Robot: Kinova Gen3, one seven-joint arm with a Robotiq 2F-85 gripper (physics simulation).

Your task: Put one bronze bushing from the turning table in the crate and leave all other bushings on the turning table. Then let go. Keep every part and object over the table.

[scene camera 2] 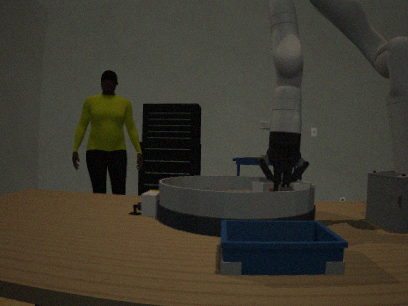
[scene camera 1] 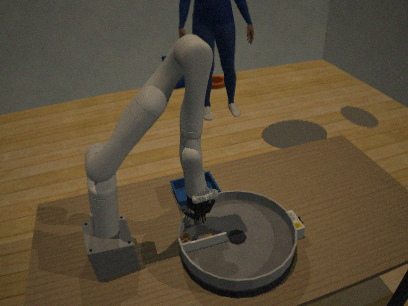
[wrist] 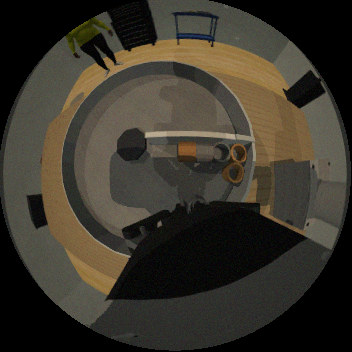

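Where they show: gripper, fingertip midpoint: (scene camera 1: 201,222) (wrist: 186,204); arm's base, link origin: (scene camera 1: 106,229) (wrist: 320,199).
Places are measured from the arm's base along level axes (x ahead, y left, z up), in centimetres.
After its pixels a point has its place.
Observation:
The turning table (scene camera 1: 263,198) {x 60.5, y 7.6, z -6.0 cm} (scene camera 2: 218,200) {x 47.5, y 14.3, z -6.6 cm} (wrist: 68,154) {x 65.8, y -3.8, z -7.1 cm} is a grey round tub with a white bar (scene camera 1: 206,241) {x 34.0, y -8.2, z -6.0 cm} (wrist: 196,134) {x 34.2, y -7.6, z -4.7 cm} and a black hub (scene camera 1: 237,236) {x 45.7, y -6.8, z -8.2 cm} (wrist: 131,144) {x 45.2, y -6.4, z -8.2 cm}. Beside the bar lie a bronze bushing (wrist: 187,151) {x 35.1, y -5.3, z -5.8 cm} (scene camera 1: 208,235) {x 35.2, y -5.8, z -5.8 cm} on its side, two upright bronze bushings (wrist: 238,152) {x 25.7, y -7.2, z -8.4 cm} (wrist: 232,172) (scene camera 1: 185,236) {x 27.3, y -2.3, z -8.2 cm} and grey bushings (wrist: 222,151) {x 28.9, y -6.9, z -8.7 cm}. My gripper (scene camera 1: 200,221) {x 34.2, y 2.6, z -7.6 cm} (scene camera 2: 282,185) (wrist: 186,204) {x 34.2, y 2.6, z -7.6 cm} is low inside the tub near the bar. It is shut on a small grey bushing (wrist: 187,204) {x 34.3, y 1.7, z -4.5 cm}, mostly hidden. The blue crate (scene camera 1: 176,185) {x 28.0, y 31.7, z -12.0 cm} (scene camera 2: 282,258) {x 35.0, y 33.2, z -11.7 cm} stands just outside the tub and looks empty.
The robot base (scene camera 1: 108,252) {x 0.8, y -9.7, z -1.0 cm} stands left of the tub. A white control box (scene camera 1: 297,224) {x 69.2, y -6.8, z -8.4 cm} (scene camera 2: 149,203) {x 68.0, y 0.7, z -10.8 cm} sits on the tub's side. A person in blue (scene camera 1: 221,45), a person in yellow (scene camera 2: 105,121), a black cabinet (scene camera 2: 172,146) and a blue cart (scene camera 2: 245,161) stand beyond the table.

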